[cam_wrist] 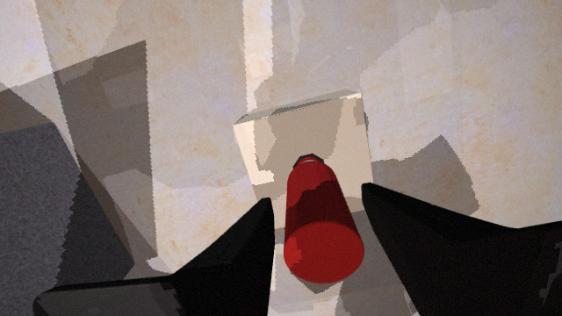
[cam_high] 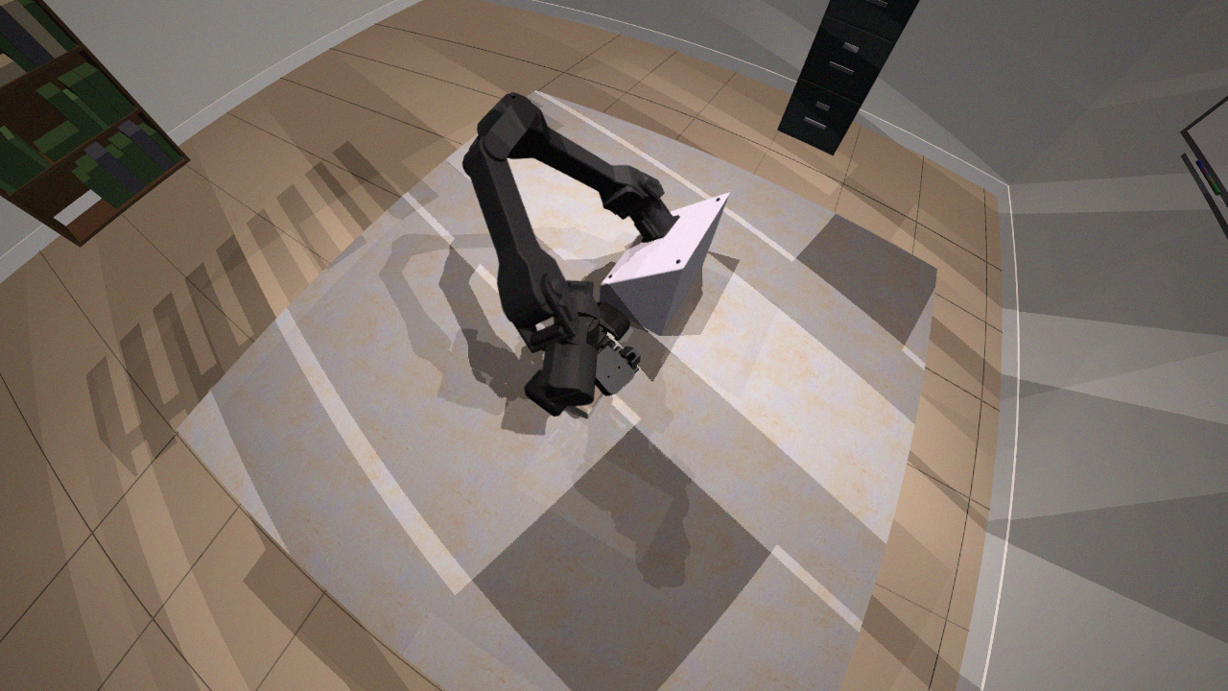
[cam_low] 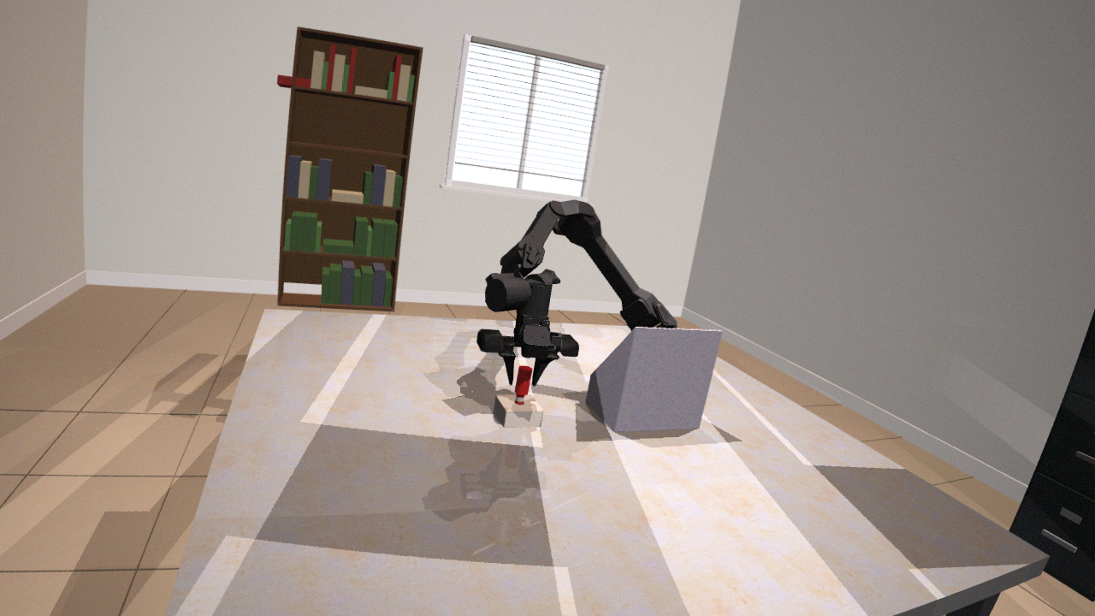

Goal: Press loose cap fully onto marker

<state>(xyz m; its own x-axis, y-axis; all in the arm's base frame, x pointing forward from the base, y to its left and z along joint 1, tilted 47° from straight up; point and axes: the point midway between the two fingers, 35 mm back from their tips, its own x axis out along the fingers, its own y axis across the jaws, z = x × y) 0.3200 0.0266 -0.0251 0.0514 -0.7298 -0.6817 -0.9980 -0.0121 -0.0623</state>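
Right now my gripper tip is 10 mm below the red cap. Round my gripper tip: pale holder block: 50 mm below.
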